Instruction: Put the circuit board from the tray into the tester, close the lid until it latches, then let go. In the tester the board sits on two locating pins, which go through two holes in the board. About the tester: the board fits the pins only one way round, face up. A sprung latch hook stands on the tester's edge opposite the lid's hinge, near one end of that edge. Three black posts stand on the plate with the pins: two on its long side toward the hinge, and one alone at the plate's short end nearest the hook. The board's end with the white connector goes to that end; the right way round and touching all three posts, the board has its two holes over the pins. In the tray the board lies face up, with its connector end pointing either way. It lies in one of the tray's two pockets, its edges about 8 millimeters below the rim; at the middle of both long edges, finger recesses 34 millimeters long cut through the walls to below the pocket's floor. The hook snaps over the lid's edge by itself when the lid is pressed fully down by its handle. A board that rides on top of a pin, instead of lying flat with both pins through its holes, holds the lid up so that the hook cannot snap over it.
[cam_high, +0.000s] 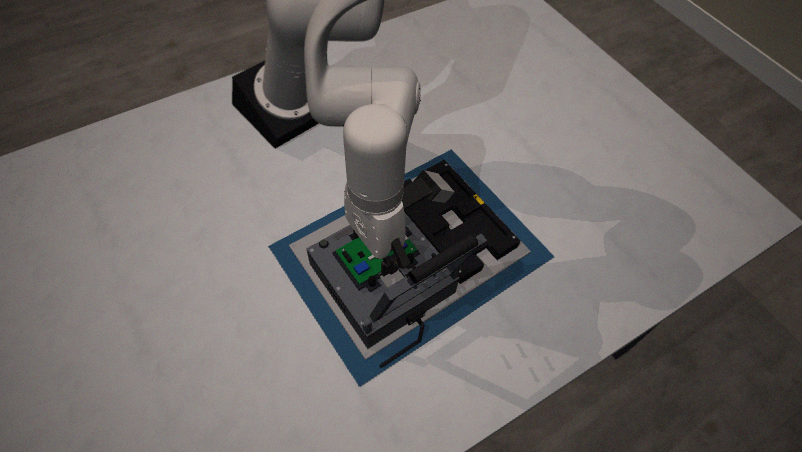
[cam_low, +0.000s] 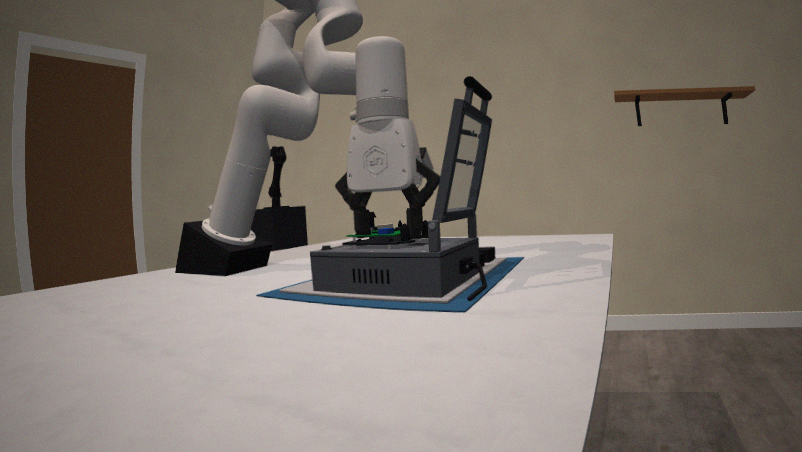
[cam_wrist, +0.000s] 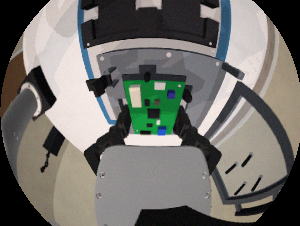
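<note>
Right now the green circuit board is right at my hand. Round my hand: lid 120 mm ahead, 100 mm above, 30 mm to the left; pin plate 10 mm to the left, 10 mm below; tester 40 mm to the left, 30 mm above, 20 mm ahead.
</note>
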